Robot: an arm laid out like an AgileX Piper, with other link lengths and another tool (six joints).
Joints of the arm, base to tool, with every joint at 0 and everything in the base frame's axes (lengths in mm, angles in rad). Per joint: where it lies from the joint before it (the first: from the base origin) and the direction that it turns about. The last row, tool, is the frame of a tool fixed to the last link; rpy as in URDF.
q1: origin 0 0 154.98 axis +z
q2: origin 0 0 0 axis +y
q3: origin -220.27 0 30.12 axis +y
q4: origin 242.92 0 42.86 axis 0.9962 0 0.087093
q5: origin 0 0 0 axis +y
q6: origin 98.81 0 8.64 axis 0.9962 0 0.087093
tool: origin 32.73 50 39 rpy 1.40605 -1.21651 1.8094
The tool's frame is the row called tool.
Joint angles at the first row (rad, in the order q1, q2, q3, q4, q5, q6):
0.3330, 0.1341, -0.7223, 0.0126, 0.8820, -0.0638
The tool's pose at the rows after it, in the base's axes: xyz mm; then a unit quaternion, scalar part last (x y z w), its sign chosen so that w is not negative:
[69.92 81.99 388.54 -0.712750 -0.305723 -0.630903 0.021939]
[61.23 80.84 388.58 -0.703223 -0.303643 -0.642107 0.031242]
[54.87 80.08 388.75 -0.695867 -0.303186 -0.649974 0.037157]
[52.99 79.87 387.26 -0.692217 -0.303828 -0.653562 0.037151]
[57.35 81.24 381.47 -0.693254 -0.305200 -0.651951 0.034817]
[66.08 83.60 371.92 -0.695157 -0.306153 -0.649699 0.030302]
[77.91 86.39 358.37 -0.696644 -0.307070 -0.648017 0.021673]
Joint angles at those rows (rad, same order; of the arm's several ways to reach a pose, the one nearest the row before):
0.3330, 0.0765, -0.6987, 0.0291, 0.8811, -0.0648
0.3329, 0.0310, -0.6841, 0.0501, 0.8835, -0.0658
0.3329, -0.0003, -0.6758, 0.0654, 0.8862, -0.0691
0.3329, -0.0167, -0.6650, 0.0690, 0.8822, -0.0736
0.3329, -0.0211, -0.6362, 0.0672, 0.8618, -0.0783
0.3330, -0.0216, -0.5874, 0.0609, 0.8192, -0.0830
0.3330, -0.0216, -0.5194, 0.0469, 0.7550, -0.0880

